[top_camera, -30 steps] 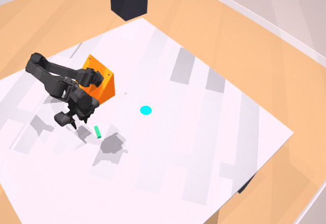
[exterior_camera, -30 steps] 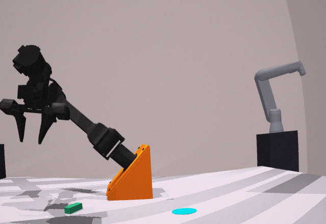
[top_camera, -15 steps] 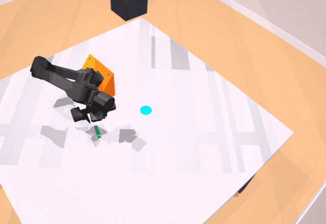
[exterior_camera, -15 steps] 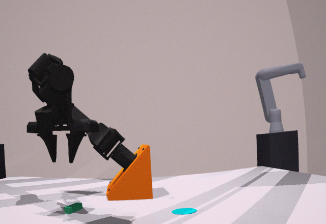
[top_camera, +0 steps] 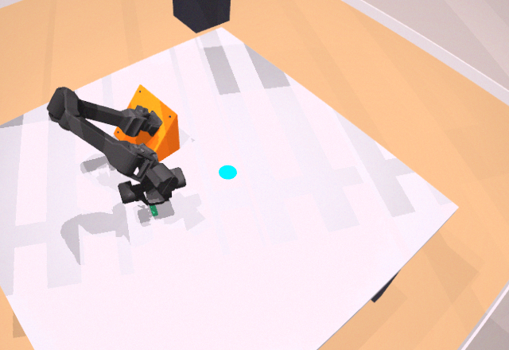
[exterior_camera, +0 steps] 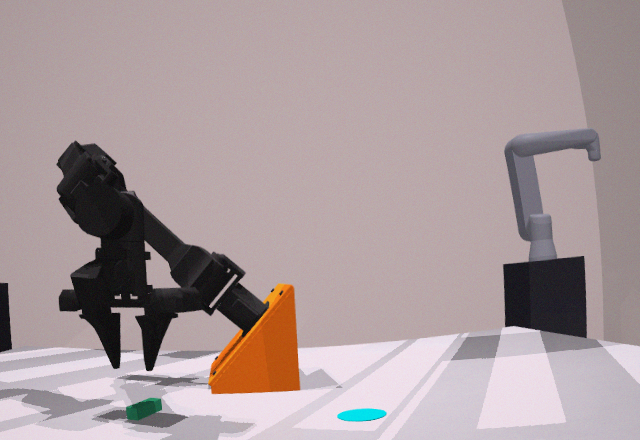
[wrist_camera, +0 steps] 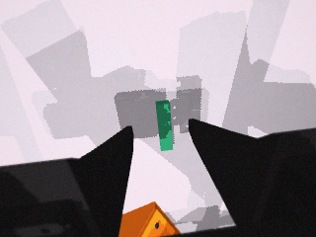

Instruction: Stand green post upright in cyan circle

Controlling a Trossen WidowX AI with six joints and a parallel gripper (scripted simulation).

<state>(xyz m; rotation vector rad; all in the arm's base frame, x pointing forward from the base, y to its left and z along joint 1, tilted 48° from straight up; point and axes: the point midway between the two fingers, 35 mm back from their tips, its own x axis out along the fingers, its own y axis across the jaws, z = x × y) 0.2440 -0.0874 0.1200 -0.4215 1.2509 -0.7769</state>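
My gripper tip is now 3 cm past the green post and 6 cm above it. Also, from my gripper tip: cyan circle (28 cm to the left, 7 cm below).
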